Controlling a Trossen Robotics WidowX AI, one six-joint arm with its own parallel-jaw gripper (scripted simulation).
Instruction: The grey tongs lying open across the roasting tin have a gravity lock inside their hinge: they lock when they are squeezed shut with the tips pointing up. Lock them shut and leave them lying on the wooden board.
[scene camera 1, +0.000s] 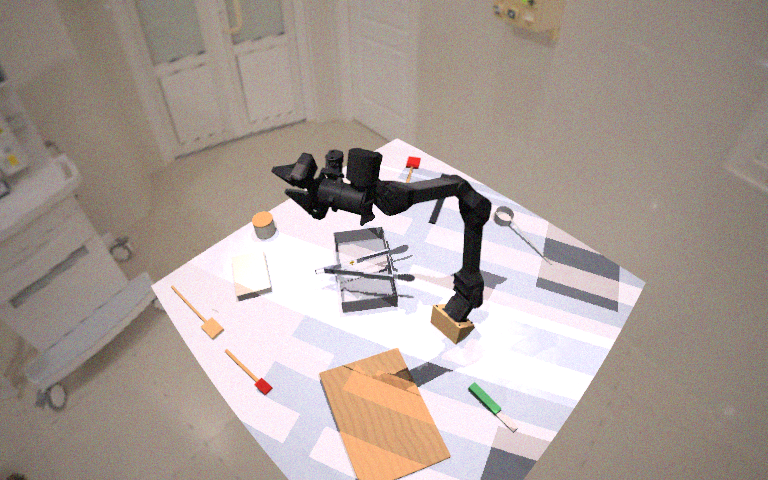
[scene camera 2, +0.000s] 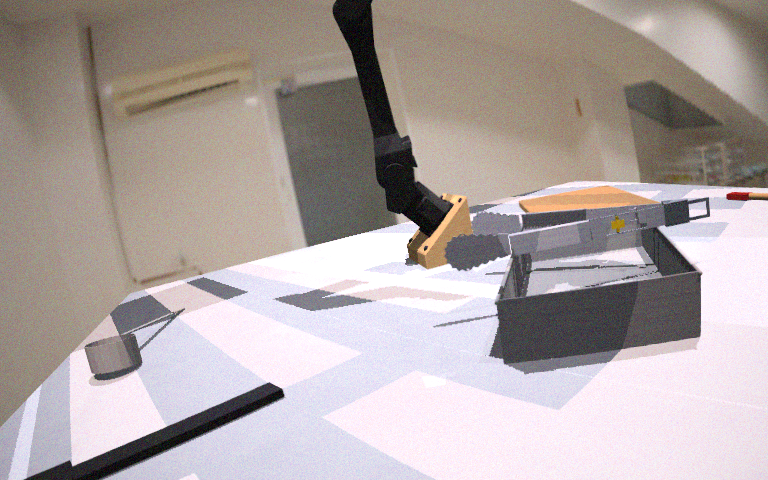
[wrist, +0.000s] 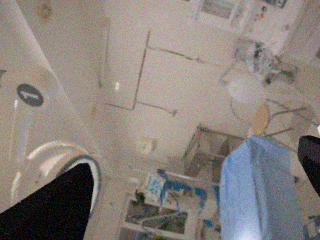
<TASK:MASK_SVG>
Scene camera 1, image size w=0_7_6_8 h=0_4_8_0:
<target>my gripper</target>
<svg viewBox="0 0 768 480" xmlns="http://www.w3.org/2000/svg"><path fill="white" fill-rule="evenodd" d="M343 151L334 149L326 154L325 168L321 168L316 179L314 176L318 166L312 155L308 153L302 153L294 164L275 166L271 171L293 187L306 188L308 191L293 188L286 189L285 194L314 219L322 220L326 218L330 207L333 212L337 212L338 209L340 210L338 206L339 195L344 185L347 184L343 180L345 178L342 164L344 162Z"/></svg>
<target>pale block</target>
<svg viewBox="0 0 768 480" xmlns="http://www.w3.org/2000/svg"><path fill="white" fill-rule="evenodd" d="M264 250L231 257L235 291L238 300L272 292Z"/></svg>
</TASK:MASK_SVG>
